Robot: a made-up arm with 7 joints. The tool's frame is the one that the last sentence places.
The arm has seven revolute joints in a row. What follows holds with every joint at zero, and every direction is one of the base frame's.
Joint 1 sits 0.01 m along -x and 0.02 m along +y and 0.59 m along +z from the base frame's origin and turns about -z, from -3.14 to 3.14 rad.
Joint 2 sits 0.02 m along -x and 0.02 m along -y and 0.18 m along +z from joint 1 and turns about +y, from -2.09 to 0.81 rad.
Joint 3 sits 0.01 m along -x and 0.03 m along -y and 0.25 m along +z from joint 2 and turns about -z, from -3.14 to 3.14 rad.
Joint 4 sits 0.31 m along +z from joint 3 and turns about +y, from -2.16 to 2.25 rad.
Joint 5 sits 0.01 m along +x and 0.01 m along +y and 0.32 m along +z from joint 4 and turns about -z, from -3.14 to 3.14 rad.
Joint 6 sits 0.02 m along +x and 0.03 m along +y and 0.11 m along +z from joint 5 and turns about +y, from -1.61 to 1.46 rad.
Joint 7 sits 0.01 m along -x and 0.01 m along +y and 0.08 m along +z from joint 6 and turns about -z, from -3.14 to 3.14 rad.
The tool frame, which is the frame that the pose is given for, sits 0.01 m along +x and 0.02 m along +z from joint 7; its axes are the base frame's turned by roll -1.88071, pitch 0.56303 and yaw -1.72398 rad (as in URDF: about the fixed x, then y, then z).
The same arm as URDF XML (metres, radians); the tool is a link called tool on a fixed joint. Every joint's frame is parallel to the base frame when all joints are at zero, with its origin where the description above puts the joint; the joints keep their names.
<robot name="arm">
  <joint name="joint 1" type="revolute">
    <parent link="base_link"/>
    <child link="link1"/>
    <origin xyz="-0.0100 0.0200 0.5900"/>
    <axis xyz="0 0 -1"/>
    <limit lower="-3.1400" upper="3.1400"/>
  </joint>
  <joint name="joint 2" type="revolute">
    <parent link="link1"/>
    <child link="link2"/>
    <origin xyz="-0.0200 -0.0200 0.1800"/>
    <axis xyz="0 1 0"/>
    <limit lower="-2.0900" upper="0.8100"/>
  </joint>
  <joint name="joint 3" type="revolute">
    <parent link="link2"/>
    <child link="link3"/>
    <origin xyz="-0.0100 -0.0300 0.2500"/>
    <axis xyz="0 0 -1"/>
    <limit lower="-3.1400" upper="3.1400"/>
  </joint>
  <joint name="joint 4" type="revolute">
    <parent link="link3"/>
    <child link="link4"/>
    <origin xyz="0.0000 0.0000 0.3100"/>
    <axis xyz="0 1 0"/>
    <limit lower="-2.1600" upper="2.2500"/>
  </joint>
  <joint name="joint 5" type="revolute">
    <parent link="link4"/>
    <child link="link5"/>
    <origin xyz="0.0100 0.0100 0.3200"/>
    <axis xyz="0 0 -1"/>
    <limit lower="-3.1400" upper="3.1400"/>
  </joint>
  <joint name="joint 6" type="revolute">
    <parent link="link5"/>
    <child link="link6"/>
    <origin xyz="0.0200 0.0300 0.1100"/>
    <axis xyz="0 1 0"/>
    <limit lower="-1.6100" upper="1.4600"/>
  </joint>
  <joint name="joint 7" type="revolute">
    <parent link="link6"/>
    <child link="link7"/>
    <origin xyz="-0.0100 0.0100 0.0800"/>
    <axis xyz="0 0 -1"/>
    <limit lower="-3.1400" upper="3.1400"/>
  </joint>
  <joint name="tool_fixed" type="fixed">
    <parent link="link7"/>
    <child link="tool"/>
    <origin xyz="0.0100 0.0000 0.0200" rpy="-1.8807 0.5630 -1.7240"/>
  </joint>
  <link name="base_link"/>
  <link name="link1"/>
  <link name="link2"/>
  <link name="link3"/>
  <link name="link4"/>
  <link name="link5"/>
  <link name="link6"/>
  <link name="link7"/>
  <link name="tool"/>
</robot>

